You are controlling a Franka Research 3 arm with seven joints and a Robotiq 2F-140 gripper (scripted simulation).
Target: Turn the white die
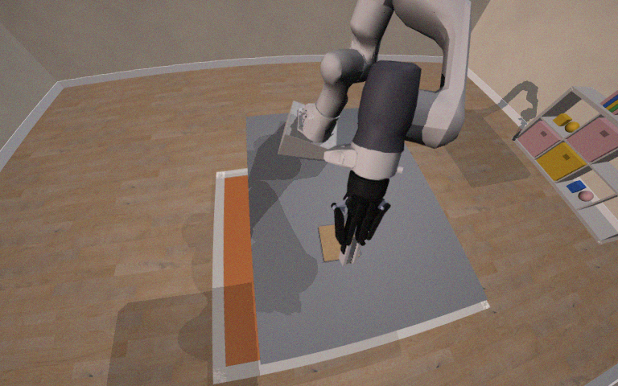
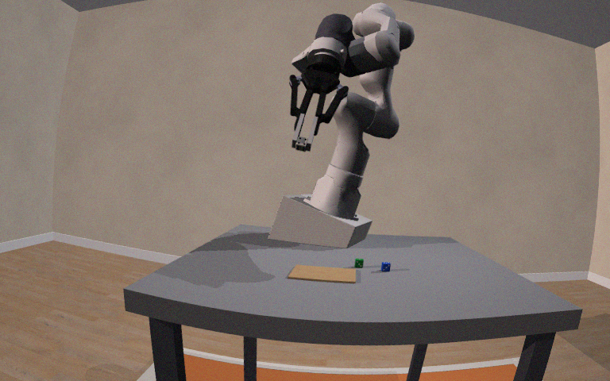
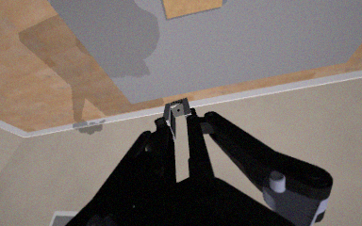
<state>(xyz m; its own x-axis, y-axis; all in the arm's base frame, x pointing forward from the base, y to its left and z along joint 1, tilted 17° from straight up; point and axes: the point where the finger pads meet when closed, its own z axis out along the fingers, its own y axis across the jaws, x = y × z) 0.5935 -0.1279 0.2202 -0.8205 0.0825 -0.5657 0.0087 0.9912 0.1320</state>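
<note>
The white die lies 2 cm below my hand and 1 cm ahead of it. Round my hand: green die 29 cm below, 21 cm behind, 14 cm to the left; then blue die 29 cm below, 20 cm to the left, 17 cm behind; then tan mat 29 cm below, 10 cm behind, 6 cm to the left.
</note>
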